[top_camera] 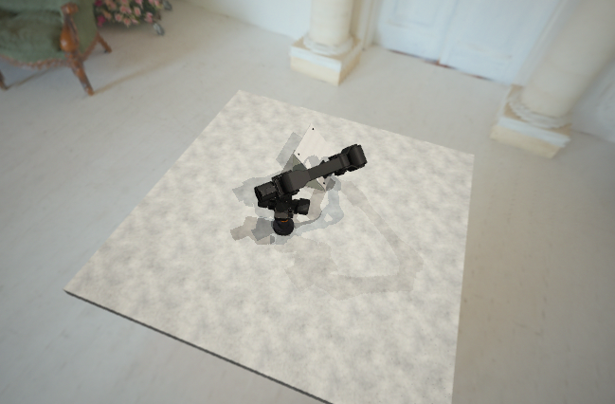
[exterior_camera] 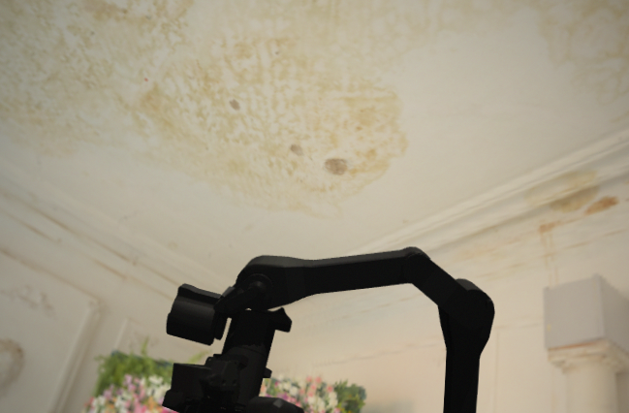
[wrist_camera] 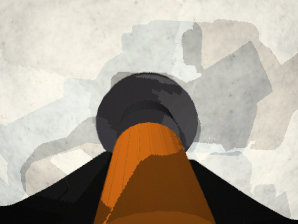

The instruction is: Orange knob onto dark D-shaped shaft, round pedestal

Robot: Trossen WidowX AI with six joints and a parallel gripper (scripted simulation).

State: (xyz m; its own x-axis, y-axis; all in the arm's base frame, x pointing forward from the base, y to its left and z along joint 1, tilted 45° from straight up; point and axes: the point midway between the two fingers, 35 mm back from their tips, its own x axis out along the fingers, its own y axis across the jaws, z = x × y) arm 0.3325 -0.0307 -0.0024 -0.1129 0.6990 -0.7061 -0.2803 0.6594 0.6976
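The orange knob lies 2 cm above my gripper tip. The rest, counted from my gripper tip: dark round pedestal 4 cm below.
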